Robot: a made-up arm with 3 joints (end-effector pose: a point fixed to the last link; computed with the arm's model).
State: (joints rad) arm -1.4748 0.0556 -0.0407
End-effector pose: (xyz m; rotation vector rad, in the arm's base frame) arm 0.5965 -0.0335 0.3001 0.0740 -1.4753 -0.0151
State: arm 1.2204 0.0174 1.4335
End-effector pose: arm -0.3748 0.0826 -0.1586 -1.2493 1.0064 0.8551
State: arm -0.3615 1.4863 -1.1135
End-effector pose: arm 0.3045 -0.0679 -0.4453 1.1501 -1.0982 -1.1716
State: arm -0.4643 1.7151 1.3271
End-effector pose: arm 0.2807 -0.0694 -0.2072 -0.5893 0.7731 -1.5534
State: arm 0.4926 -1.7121 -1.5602
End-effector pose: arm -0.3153 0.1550 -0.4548 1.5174 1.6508 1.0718
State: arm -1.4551 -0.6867 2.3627
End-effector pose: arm 0.5138 0.2245 0.1897 -2.2267 -1.4238 -1.4648
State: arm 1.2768 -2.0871 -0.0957
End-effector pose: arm -0.5402 0.1828 -0.0705 1.3636 0.8500 1.7343
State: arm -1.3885 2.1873 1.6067
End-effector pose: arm 0.4692 -0.0797 0.1430 0.3189 0.6517 -1.5547
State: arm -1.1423 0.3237 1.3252
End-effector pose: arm 0.5037 0.0342 0.1514 -0.9817 -0.7488 -0.9661
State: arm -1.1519 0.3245 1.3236
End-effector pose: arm 0.5039 0.0340 0.1562 -0.9757 -0.7570 -0.9712
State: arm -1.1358 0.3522 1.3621
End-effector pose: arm 0.5034 0.0350 0.1494 -0.9994 -0.7082 -0.9967
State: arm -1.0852 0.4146 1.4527
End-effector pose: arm 0.5022 0.0376 0.1274 -1.0640 -0.5814 -1.0423
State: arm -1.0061 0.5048 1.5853
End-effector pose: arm 0.5004 0.0406 0.0930 -1.1662 -0.3857 -1.0907
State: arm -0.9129 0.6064 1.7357
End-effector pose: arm 0.4982 0.0424 0.0520 -1.2894 -0.1530 -1.1208
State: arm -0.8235 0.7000 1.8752
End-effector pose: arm 0.4951 0.0418 0.0113 -1.4090 0.0710 -1.1244
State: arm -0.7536 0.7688 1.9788
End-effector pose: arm 0.4912 0.0400 -0.0218 -1.5013 0.2424 -1.1099
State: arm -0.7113 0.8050 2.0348
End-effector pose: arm 0.4874 0.0385 -0.0424 -1.5545 0.3381 -1.0930
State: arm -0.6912 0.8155 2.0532
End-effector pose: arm 0.4846 0.0382 -0.0522 -1.5765 0.3725 -1.0815
